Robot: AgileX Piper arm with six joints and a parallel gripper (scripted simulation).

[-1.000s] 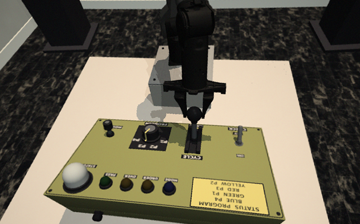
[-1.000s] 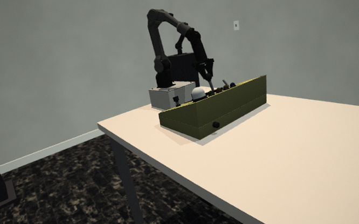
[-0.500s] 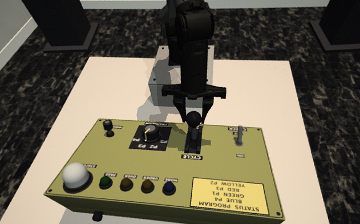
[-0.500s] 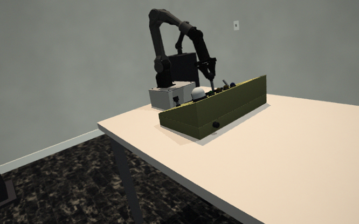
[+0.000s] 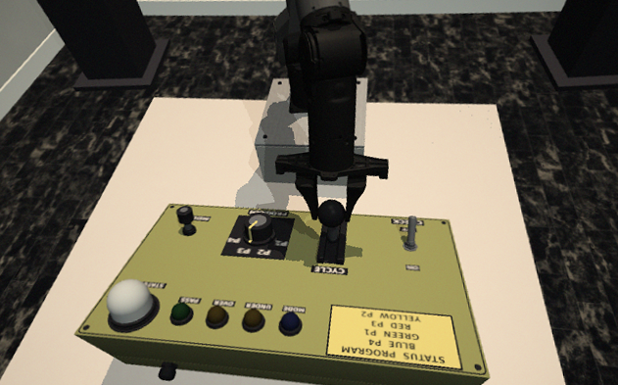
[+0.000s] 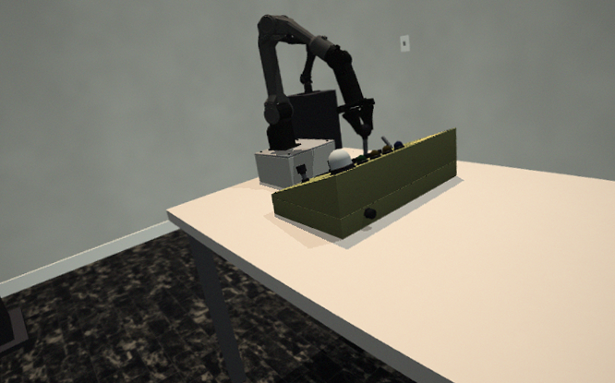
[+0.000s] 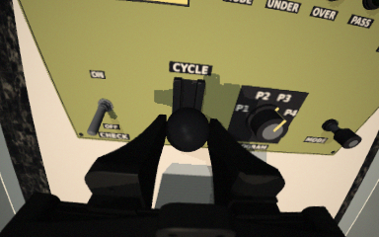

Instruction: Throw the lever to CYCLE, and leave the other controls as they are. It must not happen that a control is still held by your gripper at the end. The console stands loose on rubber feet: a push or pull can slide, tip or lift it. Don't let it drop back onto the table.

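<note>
Right now the black ball-topped lever is 4 cm below my hand. Round my hand: olive console 2 cm ahead, 6 cm to the right, 8 cm below; then check toggle 12 cm to the left, 7 cm below; then program dial 1 cm behind, 12 cm to the right, 6 cm below.
</note>
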